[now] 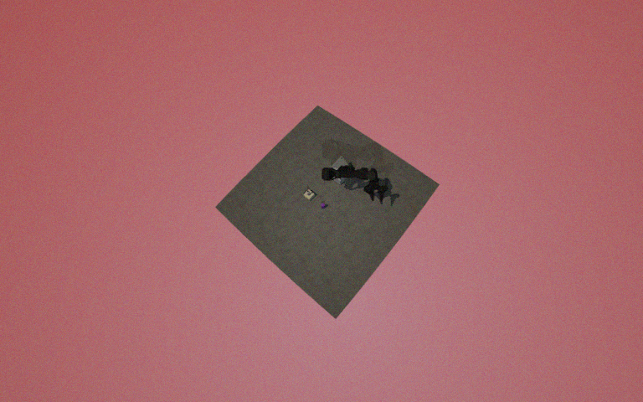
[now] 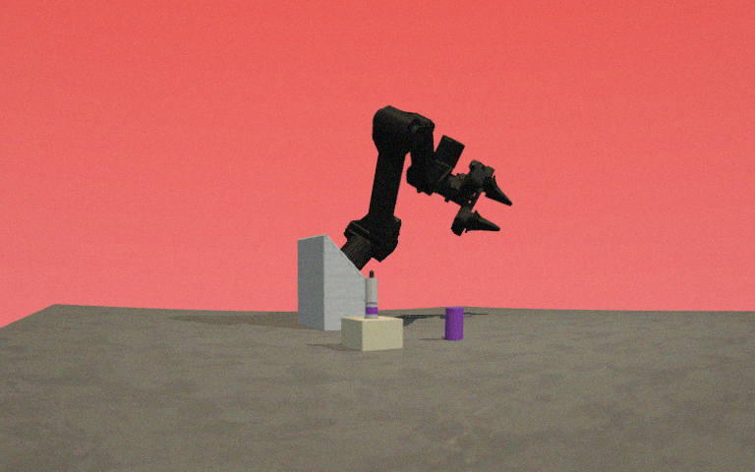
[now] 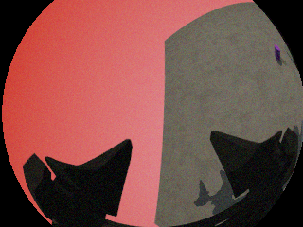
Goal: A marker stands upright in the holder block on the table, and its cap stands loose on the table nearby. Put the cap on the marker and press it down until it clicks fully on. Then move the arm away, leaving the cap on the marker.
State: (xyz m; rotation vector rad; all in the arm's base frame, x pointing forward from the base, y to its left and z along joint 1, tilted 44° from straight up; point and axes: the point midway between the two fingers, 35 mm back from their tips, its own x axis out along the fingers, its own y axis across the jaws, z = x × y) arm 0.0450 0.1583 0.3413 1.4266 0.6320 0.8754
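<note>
My gripper tip is 320 mm to the left of the purple cap, 220 mm short of it and 210 mm above it. Also, from my gripper tip: cream holder block 470 mm to the right, 220 mm ahead, 210 mm below.
</note>
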